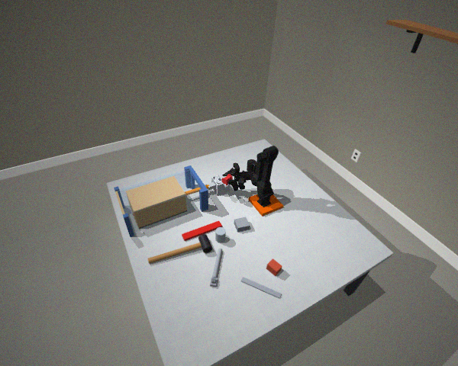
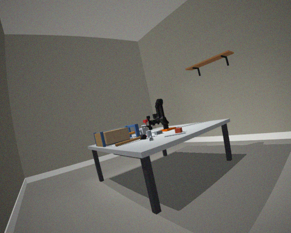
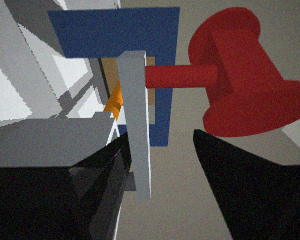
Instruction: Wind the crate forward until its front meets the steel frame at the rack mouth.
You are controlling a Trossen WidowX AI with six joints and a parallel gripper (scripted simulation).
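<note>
Now: gripper tip 1 cm to the right of the grey crank arm, 1 cm past it and 1 cm above it. From my gripper tip the other things lie so: red knob: 5 cm to the left, 2 cm above; then grey winch: 10 cm below, 5 cm to the right, 4 cm behind; then grey block: 28 cm to the left, 12 cm below, 5 cm ahead.
</note>
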